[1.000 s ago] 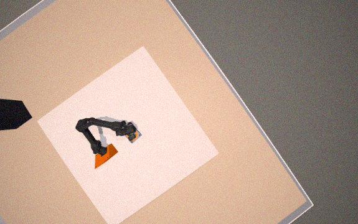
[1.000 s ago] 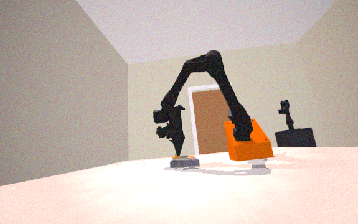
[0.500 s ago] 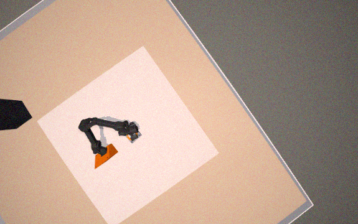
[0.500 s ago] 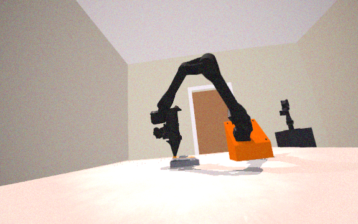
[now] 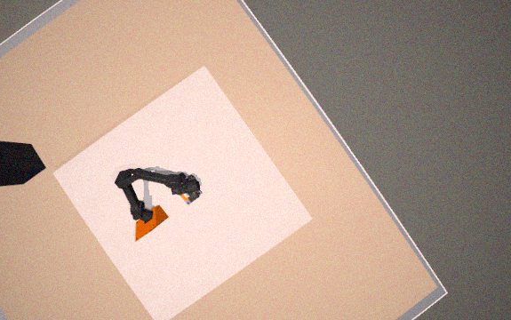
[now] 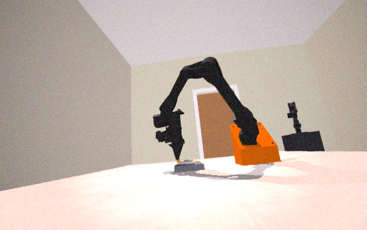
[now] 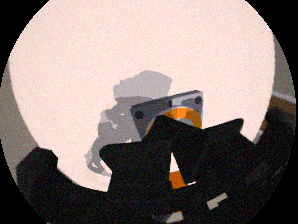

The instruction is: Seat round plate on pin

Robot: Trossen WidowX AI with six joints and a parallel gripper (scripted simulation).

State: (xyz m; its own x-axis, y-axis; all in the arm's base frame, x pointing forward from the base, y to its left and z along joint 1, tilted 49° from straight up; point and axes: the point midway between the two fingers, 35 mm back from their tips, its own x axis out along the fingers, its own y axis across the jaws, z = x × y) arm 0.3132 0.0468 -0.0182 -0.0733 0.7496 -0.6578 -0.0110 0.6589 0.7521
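Right now my gripper tip is 40 mm past the base, 30 mm to the left of it and 20 mm above it.
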